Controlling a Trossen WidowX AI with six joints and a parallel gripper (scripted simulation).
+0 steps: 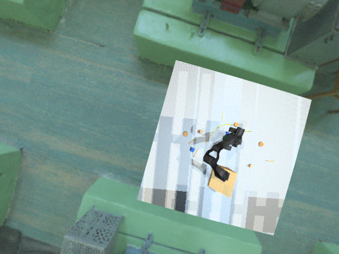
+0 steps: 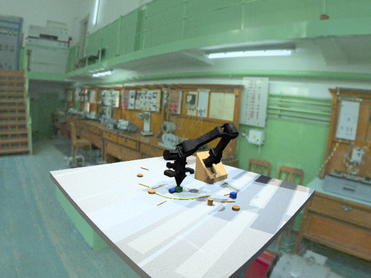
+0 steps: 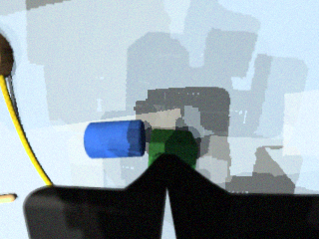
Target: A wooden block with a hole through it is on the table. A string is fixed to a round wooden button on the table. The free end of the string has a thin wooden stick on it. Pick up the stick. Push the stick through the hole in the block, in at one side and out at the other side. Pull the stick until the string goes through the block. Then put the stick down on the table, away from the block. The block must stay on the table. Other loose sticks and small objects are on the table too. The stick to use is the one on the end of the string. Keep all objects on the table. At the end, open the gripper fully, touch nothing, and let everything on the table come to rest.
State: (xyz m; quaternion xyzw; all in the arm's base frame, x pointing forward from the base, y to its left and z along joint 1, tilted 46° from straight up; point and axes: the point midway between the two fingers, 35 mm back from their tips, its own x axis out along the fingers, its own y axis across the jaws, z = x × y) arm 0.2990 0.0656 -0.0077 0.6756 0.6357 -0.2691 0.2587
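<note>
The green cube lies 2 cm below my gripper tip. From my gripper tip the other things lie so: round wooden button: 14 cm ahead, 6 cm to the right, 2 cm below; then blue cylinder: 4 cm ahead, 2 cm below, 1 cm to the right; then thin wooden stick: 14 cm to the left, 5 cm behind, 3 cm below.
</note>
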